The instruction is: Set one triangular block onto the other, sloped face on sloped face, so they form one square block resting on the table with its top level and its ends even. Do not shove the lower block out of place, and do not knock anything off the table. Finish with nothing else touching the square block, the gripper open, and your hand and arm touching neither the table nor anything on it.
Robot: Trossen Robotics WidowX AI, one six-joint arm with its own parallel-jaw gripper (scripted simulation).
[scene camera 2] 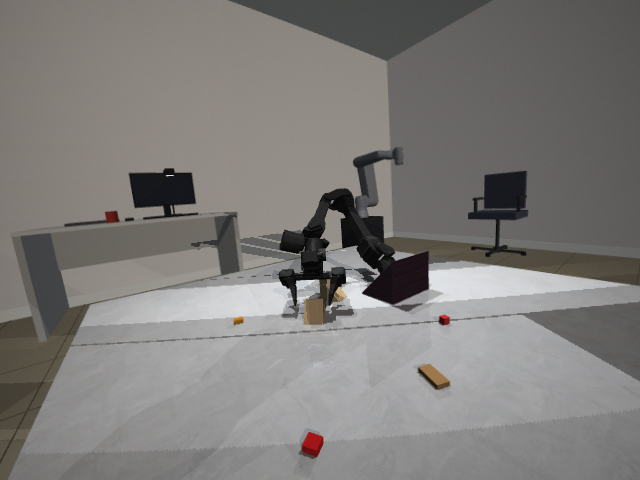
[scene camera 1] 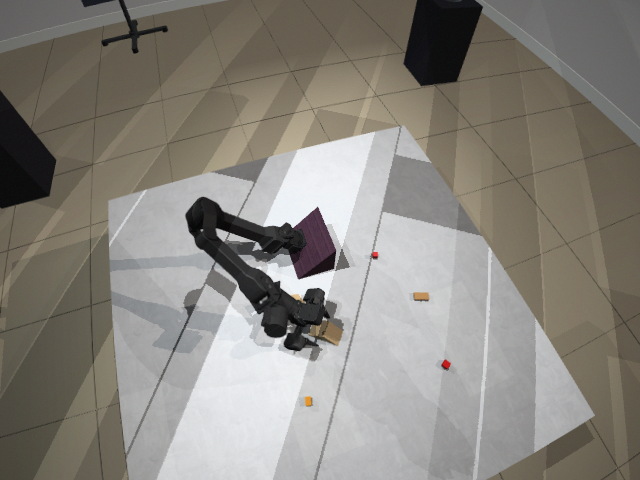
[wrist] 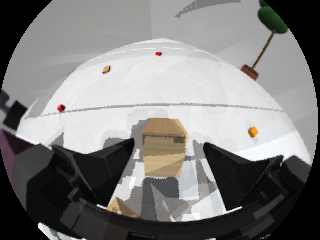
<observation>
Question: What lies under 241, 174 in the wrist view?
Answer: The gripper.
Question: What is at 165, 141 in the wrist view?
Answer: A triangular block.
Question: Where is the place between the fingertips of the gripper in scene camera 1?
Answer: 323, 331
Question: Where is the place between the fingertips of the gripper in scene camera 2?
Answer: At 312, 305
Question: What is the gripper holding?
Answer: Nothing.
</observation>
